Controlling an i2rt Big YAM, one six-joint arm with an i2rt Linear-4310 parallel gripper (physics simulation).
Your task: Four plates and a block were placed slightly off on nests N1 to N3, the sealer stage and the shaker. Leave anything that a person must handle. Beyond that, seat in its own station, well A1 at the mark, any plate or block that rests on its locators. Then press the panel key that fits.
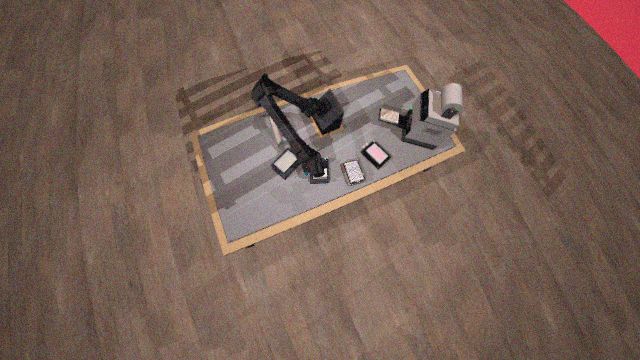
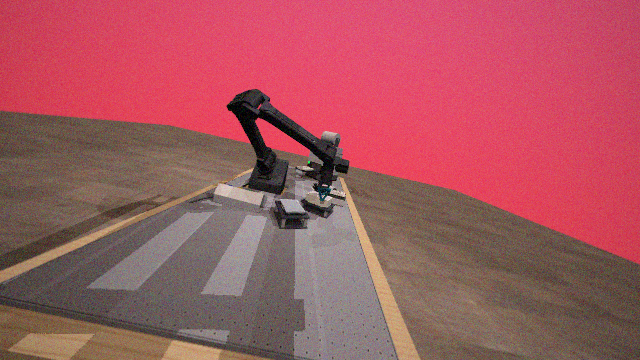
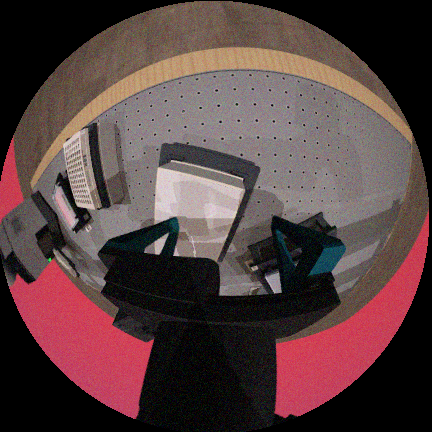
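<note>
My gripper (image 1: pixel 316 167) (image 2: pixel 324 193) (image 3: pixel 224 221) is open and empty, its teal fingers above a plain white plate or block (image 3: pixel 200 195). That piece sits on a dark nest (image 3: pixel 210 153), whose rim shows more at the far and right sides; the fingers hide its near end. A white many-welled plate (image 1: pixel 353 171) (image 3: pixel 77 170) is on the neighbouring station. A pink-topped plate (image 1: pixel 376 153) (image 3: pixel 65 207) lies in a black holder. A pale-topped piece (image 1: pixel 286 162) (image 2: pixel 291 205) rests on a dark raised station. A tan plate (image 1: pixel 389 116) is beside the sealer. Nest numbers and A1 marks are not legible.
The grey sealer (image 1: pixel 425 135) (image 3: pixel 30 215) with a white roll (image 1: pixel 452 97) stands at the table's right end. A pale sloped panel (image 1: pixel 274 131) (image 2: pixel 240 196) lies near the arm base (image 1: pixel 327 112) (image 2: pixel 269 177). A wooden edge (image 1: pixel 345 201) (image 3: pixel 240 59) borders the perforated table.
</note>
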